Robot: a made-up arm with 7 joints.
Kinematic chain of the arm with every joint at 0, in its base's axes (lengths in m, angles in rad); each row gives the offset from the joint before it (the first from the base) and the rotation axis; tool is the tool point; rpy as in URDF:
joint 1: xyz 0 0 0.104 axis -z
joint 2: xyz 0 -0.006 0.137 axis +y
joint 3: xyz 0 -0.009 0.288 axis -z
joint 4: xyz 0 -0.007 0.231 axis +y
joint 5: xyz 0 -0.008 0.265 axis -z
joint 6: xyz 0 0 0.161 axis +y
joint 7: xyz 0 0 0.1 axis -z
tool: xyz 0 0 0 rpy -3.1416 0 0
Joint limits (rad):
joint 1: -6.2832..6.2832
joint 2: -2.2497..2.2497
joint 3: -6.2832..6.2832
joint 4: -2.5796..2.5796
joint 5: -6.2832..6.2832
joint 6: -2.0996..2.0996
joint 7: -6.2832..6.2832
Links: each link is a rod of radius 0.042 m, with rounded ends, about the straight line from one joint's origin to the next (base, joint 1, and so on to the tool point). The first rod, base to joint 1, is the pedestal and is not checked.
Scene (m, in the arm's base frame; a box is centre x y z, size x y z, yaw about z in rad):
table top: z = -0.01
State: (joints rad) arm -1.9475 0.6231 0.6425 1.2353 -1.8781 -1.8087 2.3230
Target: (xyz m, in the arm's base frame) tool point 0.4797 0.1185 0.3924
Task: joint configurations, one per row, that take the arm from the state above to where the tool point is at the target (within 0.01 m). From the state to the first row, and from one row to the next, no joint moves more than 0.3 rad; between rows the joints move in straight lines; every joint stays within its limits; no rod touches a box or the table.
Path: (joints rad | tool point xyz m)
1: -1.6637 0.6593 0.7349 1.4714 -1.9210 -1.7725 2.3230 | 0.3191 0.5361 0.5155
2: -1.3799 0.6954 0.8274 1.7075 -1.9639 -1.7363 2.3230 | 0.4546 0.3409 0.4443
3: -1.0961 0.7316 0.9198 1.9435 -2.0068 -1.7001 2.3230 | 0.4797 0.1185 0.3924

